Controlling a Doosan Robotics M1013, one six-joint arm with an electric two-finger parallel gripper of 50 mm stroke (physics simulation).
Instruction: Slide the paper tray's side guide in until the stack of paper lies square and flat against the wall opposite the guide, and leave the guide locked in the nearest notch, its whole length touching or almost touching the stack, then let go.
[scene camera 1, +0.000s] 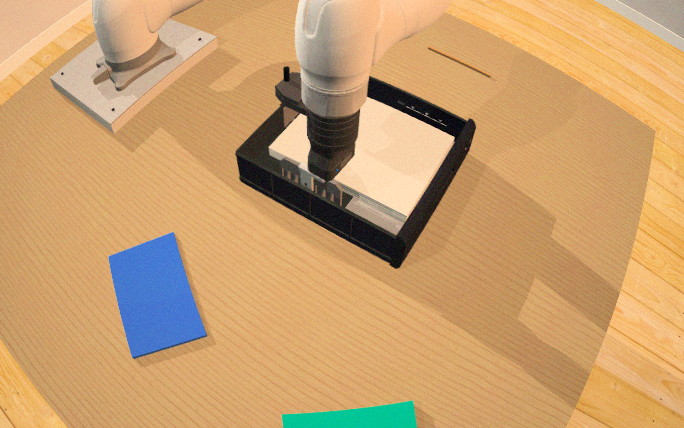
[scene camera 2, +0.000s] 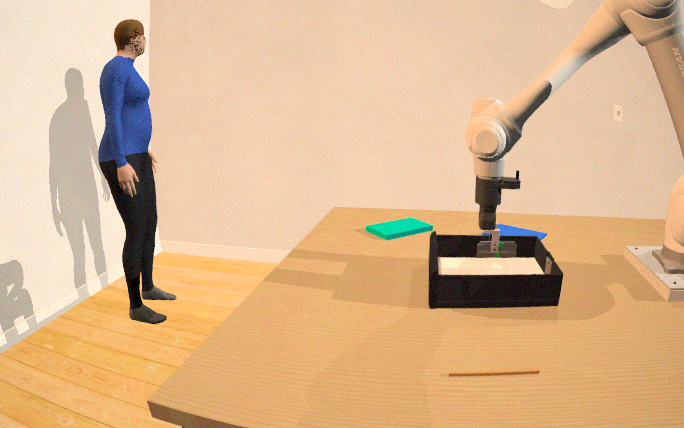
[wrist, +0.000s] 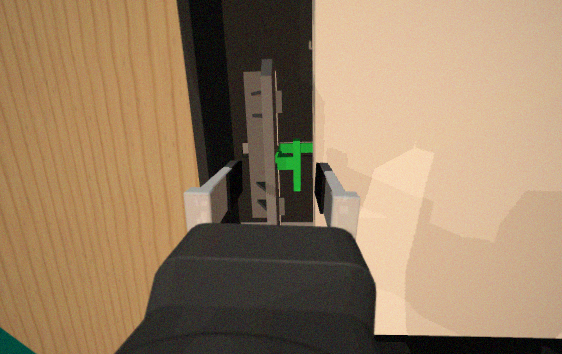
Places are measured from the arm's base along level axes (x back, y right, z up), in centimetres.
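Pixels of known places: gripper, fingertip midpoint: (scene camera 1: 318, 179) (scene camera 2: 493, 248) (wrist: 278, 177); arm's base at its link origin: (scene camera 1: 134, 59) (scene camera 2: 682, 264).
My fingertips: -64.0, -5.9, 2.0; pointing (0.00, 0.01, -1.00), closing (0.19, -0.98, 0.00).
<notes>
Ahead of a thing's pixels: the offset from my fingertips to its top centre, as dx, dy, dz.
The black paper tray @(+0.6, -10.9, +3.7) (scene camera 1: 438, 194) (scene camera 2: 494, 291) (wrist: 206, 70) holds a cream stack of paper @(+1.8, -13.4, -1.7) (scene camera 1: 398, 146) (scene camera 2: 491, 265) (wrist: 450, 90). The grey side guide @(+1.3, -0.2, +2.2) (scene camera 1: 328, 191) (scene camera 2: 508, 248) (wrist: 268, 130) stands upright near one long wall. In the wrist view a strip of dark tray floor shows between the guide and the stack's straight edge, so they are apart. The guide's green latch @(+1.6, -1.2, +2.2) (scene camera 2: 500, 245) (wrist: 297, 167) is on its stack side. My gripper (wrist: 278, 177) is open; its fingers stand either side of the guide and latch, the right one at the stack's edge. Contact between stack and opposite wall is unclear.
A blue slab @(+5.7, +34.6, -5.1) (scene camera 1: 157, 295) (scene camera 2: 524, 232) and a green slab @(-36.1, +27.8, -4.1) (scene camera 1: 350, 416) (scene camera 2: 399, 228) lie on the table beyond the guide side. An orange-brown stick @(+7.2, -54.0, -5.2) (scene camera 1: 460, 62) (scene camera 2: 494, 373) lies beyond the opposite wall. A person (scene camera 2: 125, 111) stands off the table's end.
</notes>
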